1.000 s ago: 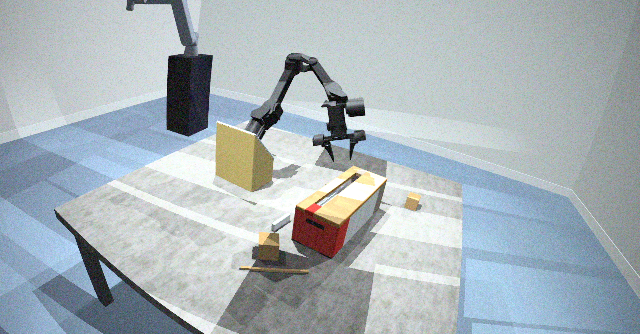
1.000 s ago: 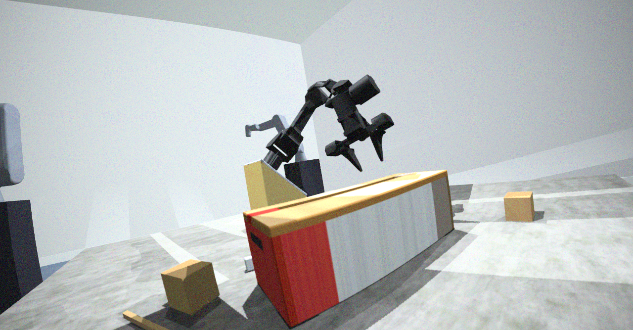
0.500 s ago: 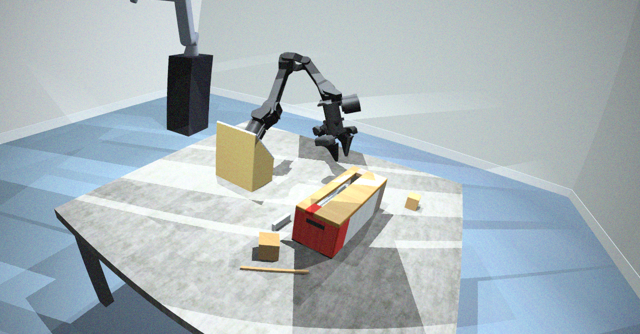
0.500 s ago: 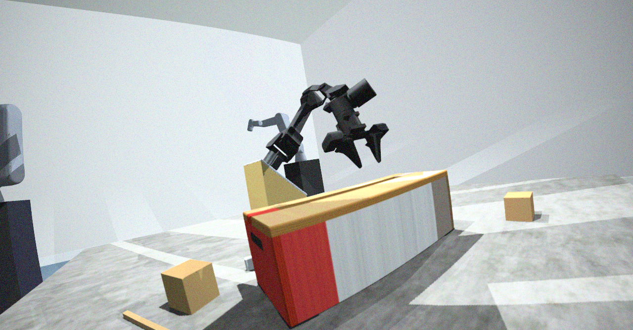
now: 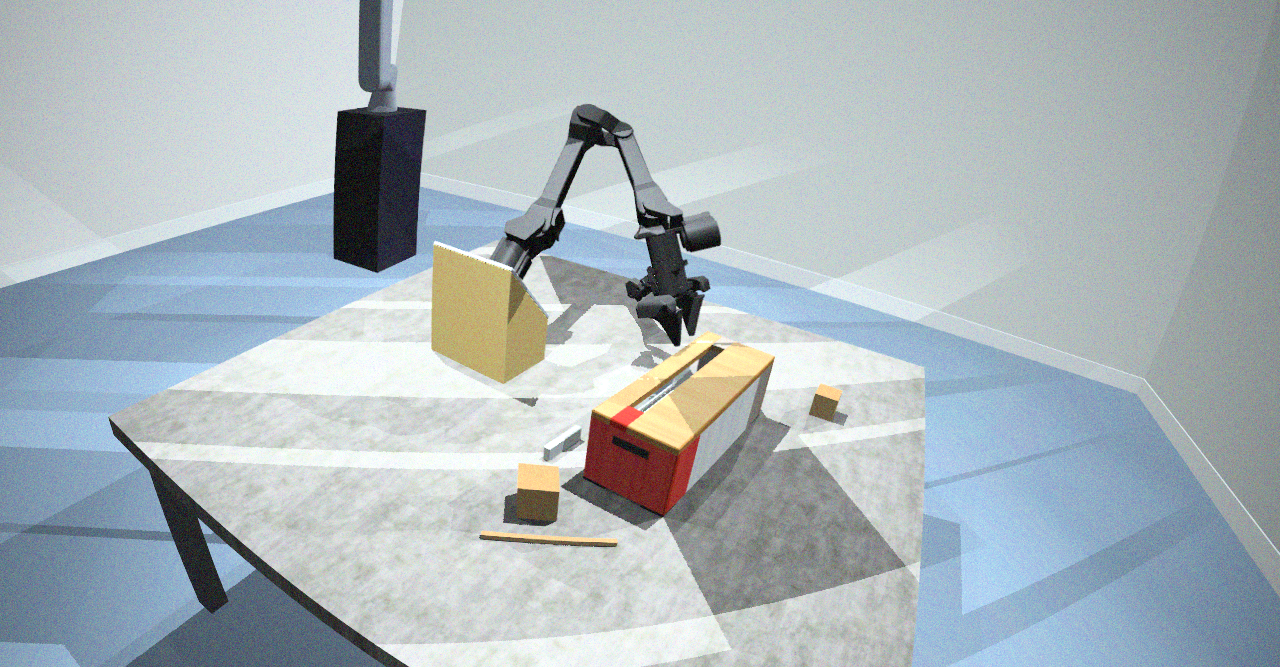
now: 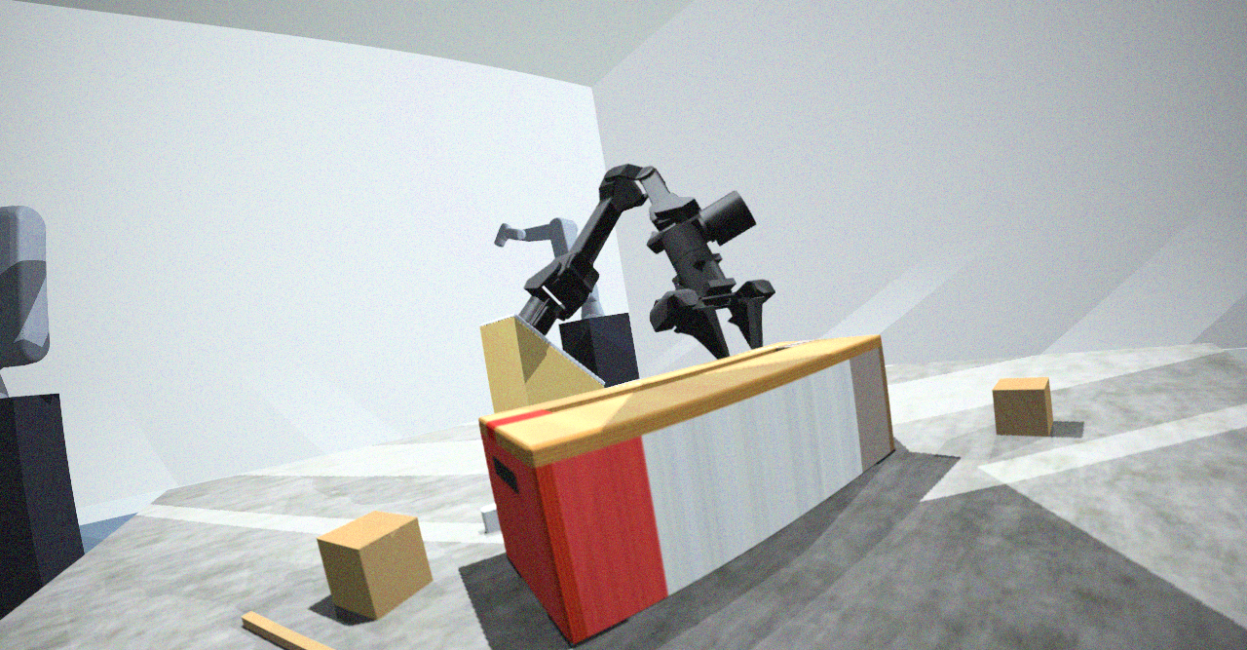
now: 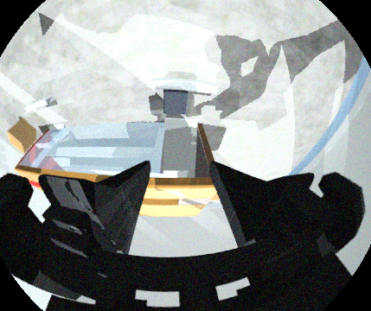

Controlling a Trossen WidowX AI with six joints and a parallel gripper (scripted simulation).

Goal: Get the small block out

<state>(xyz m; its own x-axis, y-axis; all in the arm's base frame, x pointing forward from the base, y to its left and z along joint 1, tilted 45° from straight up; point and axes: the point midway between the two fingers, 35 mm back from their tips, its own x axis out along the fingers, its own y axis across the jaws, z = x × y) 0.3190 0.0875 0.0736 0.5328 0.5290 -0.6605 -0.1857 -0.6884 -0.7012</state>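
The dark bluish block is 100 mm below my gripper tip and 30 mm behind it. The rest, counted from my gripper tip: tan cube 430 mm to the right, 90 mm below, 80 mm behind; long box 150 mm to the right, 50 mm below, 20 mm ahead; thin wooden stick 490 mm to the right, 110 mm below, 30 mm behind.
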